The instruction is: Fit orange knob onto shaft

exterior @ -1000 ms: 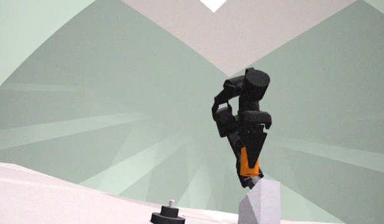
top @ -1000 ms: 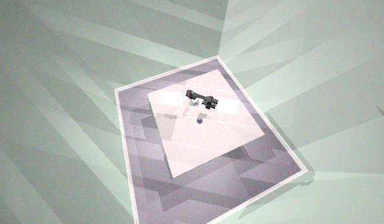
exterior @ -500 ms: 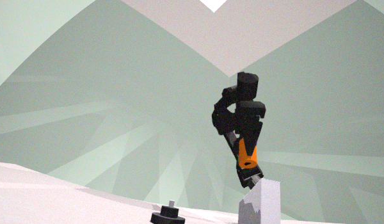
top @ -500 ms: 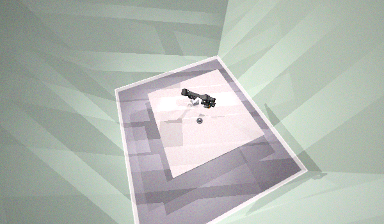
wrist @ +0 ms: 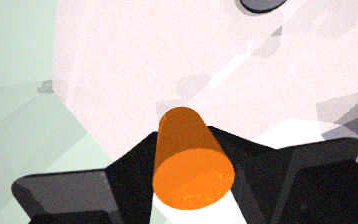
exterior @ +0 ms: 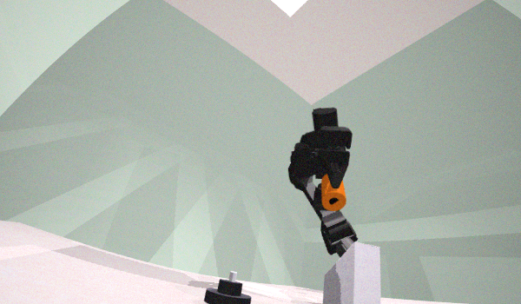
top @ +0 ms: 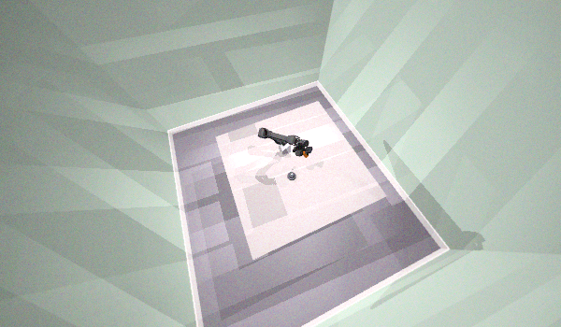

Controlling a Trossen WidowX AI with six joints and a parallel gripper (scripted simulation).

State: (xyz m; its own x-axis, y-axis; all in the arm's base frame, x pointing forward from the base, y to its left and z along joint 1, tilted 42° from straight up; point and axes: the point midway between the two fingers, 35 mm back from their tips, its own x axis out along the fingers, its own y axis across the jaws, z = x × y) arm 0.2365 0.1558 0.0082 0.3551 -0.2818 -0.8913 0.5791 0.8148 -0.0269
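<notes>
The orange knob is 3 cm above my gripper tip, 1 cm to the right of it and 1 cm behind it. The rest, counted from my gripper tip: round pedestal 17 cm below, 16 cm to the right, 8 cm ahead.
</notes>
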